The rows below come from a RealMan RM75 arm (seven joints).
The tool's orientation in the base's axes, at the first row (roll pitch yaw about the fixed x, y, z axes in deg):
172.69 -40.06 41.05
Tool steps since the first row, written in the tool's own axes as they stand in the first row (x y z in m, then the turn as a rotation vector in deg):
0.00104 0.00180 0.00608 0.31 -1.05 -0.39
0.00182 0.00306 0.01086 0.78 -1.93 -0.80
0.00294 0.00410 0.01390 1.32 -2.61 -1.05
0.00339 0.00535 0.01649 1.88 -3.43 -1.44
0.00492 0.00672 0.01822 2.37 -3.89 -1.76
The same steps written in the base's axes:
0.00510 0.00104 -0.00377 -0.66 0.87 0.39
0.00899 0.00197 -0.00678 -1.14 1.68 0.92
0.01197 0.00268 -0.00826 -1.37 2.42 1.39
0.01443 0.00275 -0.00982 -1.75 3.23 1.97
0.01710 0.00297 -0.01001 -1.92 3.74 2.48

